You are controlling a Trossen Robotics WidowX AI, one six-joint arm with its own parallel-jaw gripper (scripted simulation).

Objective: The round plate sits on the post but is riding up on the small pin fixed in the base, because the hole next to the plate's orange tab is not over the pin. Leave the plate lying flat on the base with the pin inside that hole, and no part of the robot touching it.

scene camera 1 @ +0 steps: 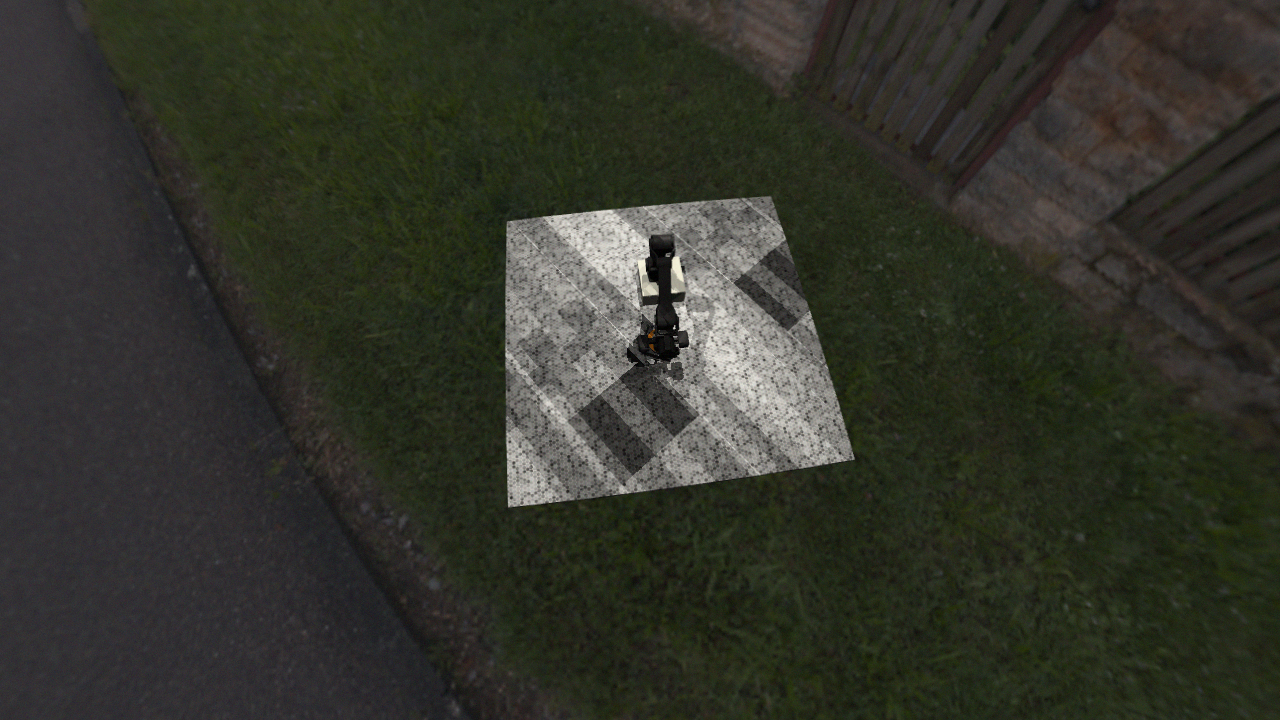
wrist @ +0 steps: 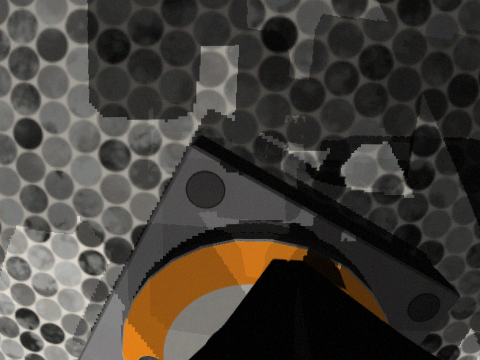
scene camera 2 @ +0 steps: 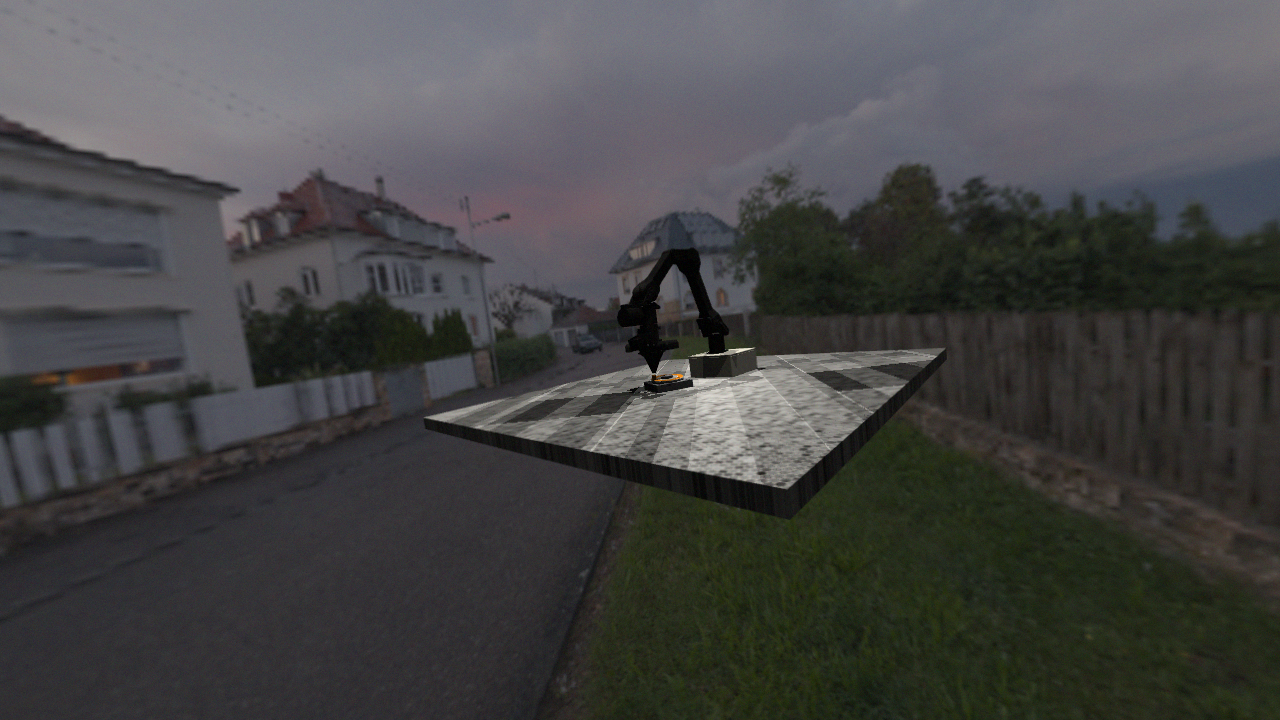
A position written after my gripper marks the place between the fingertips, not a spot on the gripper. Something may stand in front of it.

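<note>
Shut and holding nothing: my gripper (scene camera 2: 654,373), visible also in the wrist view (wrist: 285,275). A round plate (wrist: 187,299) and a square grey base (wrist: 214,193) are in my sight as well.
</note>
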